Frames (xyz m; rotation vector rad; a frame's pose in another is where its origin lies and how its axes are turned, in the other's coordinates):
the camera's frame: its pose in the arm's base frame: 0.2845 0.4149 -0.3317 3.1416 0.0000 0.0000
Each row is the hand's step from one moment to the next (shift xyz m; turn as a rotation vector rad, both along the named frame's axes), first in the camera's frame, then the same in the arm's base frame.
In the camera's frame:
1: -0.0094 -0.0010 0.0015 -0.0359 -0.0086 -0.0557
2: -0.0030 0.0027 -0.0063 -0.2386 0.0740 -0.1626
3: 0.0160 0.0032 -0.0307 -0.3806 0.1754 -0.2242
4: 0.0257 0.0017 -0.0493 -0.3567 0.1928 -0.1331
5: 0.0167 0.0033 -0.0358 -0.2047 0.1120 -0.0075
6: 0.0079 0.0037 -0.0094 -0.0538 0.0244 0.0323
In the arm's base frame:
1: -0.0094 0.0010 -0.0015 -0.0359 0.0086 0.0557
2: -0.0030 -0.0027 0.0063 -0.2386 -0.0740 0.1626
3: 0.0160 -0.0032 0.0307 -0.3806 -0.1754 0.2242
4: 0.0257 -0.0017 0.0493 -0.3567 -0.1928 0.1331
5: 0.0167 -0.0033 0.0358 -0.2047 -0.1120 0.0075
6: 0.0079 -0.0037 0.0094 -0.0538 -0.0244 -0.0323

